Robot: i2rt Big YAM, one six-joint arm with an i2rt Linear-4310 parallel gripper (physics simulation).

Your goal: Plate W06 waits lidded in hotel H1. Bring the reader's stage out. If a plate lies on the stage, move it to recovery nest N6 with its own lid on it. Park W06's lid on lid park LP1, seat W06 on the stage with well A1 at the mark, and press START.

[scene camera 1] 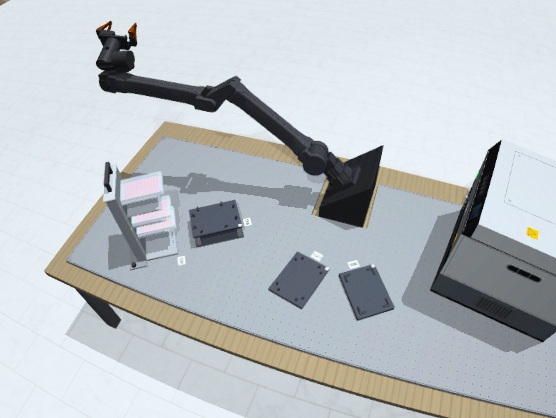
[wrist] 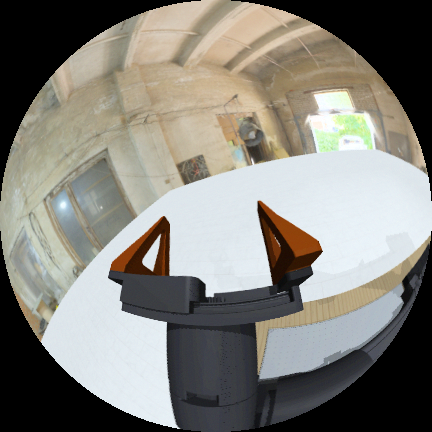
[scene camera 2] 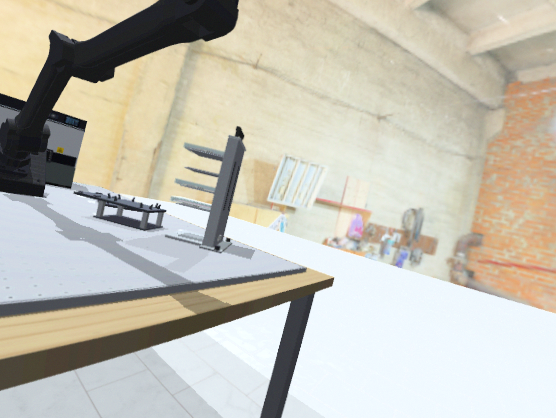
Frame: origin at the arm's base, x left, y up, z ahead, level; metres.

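Seen in the pictures: gripper, fingertip midpoint: [scene camera 1: 123, 22] [wrist: 209, 212]; arm's base, origin of the base link: [scene camera 1: 344, 181] [scene camera 2: 12, 160].
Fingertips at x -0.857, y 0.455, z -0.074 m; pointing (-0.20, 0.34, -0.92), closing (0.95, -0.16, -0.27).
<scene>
Pixels of each thing's top centre, then the offset from my fingertips to it. "*": a spot on its surface instead.
- upper plate, middle of its top: [scene camera 1: 140, 185] [scene camera 2: 209, 149] dx +0.339, dy -0.277, dz +0.462 m
- reader, middle of its top: [scene camera 1: 548, 199] [scene camera 2: 44, 111] dx +1.444, dy -0.198, dz +0.189 m
- raised dark platform with pins, middle of its top: [scene camera 1: 213, 214] [scene camera 2: 135, 198] dx +0.492, dy -0.475, dz +0.349 m
- flat dark pinned plate, middle of its top: [scene camera 1: 299, 276] [scene camera 2: 120, 202] dx +0.823, dy -0.531, dz +0.439 m
- flat dark plate with corner brackets, middle of its top: [scene camera 1: 366, 289] [scene camera 2: 98, 193] dx +1.029, dy -0.533, dz +0.411 m
- dark handle, surface spot: [scene camera 1: 108, 176] * dx +0.289, dy -0.202, dz +0.518 m
My gripper [scene camera 1: 122, 23] [wrist: 209, 212] is open and empty, high up beyond the table's back left edge. The hotel [scene camera 1: 126, 225] [scene camera 2: 223, 195] stands at the table's left end; several pinkish plates lie on its shelves, one of them the upper plate [scene camera 1: 142, 188]. I cannot tell which is W06. The reader [scene camera 1: 530, 192] [scene camera 2: 72, 142] is at the right; its stage does not show. A raised dark platform with pins [scene camera 1: 215, 218] [scene camera 2: 131, 202] stands beside the hotel. A flat dark pinned plate [scene camera 1: 299, 281] and a flat dark plate with corner brackets [scene camera 1: 366, 293] lie mid-table. Their labels are too blurred to read surely.
The arm's black base [scene camera 1: 350, 200] stands at the table's back edge, between the hotel and the reader. The arm reaches left, high over the table. The table's wooden rim [scene camera 1: 225, 345] [scene camera 2: 150, 327] runs along the front. A dark handle [scene camera 1: 108, 176] tops the hotel post.
</scene>
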